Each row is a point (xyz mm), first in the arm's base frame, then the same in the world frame.
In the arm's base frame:
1: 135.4 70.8 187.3
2: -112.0 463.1 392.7
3: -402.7 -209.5 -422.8
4: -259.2 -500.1 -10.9
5: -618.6 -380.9 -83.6
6: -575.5 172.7 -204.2
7: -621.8 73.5 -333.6
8: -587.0 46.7 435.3
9: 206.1 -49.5 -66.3
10: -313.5 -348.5 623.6
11: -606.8 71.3 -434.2
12: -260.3 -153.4 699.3
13: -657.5 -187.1 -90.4
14: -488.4 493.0 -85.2
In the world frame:
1: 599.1 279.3 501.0
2: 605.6 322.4 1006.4
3: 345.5 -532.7 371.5
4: 813.6 -350.6 221.5
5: 757.1 -626.7 484.7
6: 354.4 -427.3 832.5
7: 309.1 -560.2 737.5
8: 951.4 -206.9 973.8
9: 440.8 178.6 280.6
10: 1266.4 -58.2 592.9
11: 224.5 -592.8 691.5
12: 1215.0 94.4 736.7
13: 655.4 -585.1 649.2
14: 265.5 -179.3 1066.9

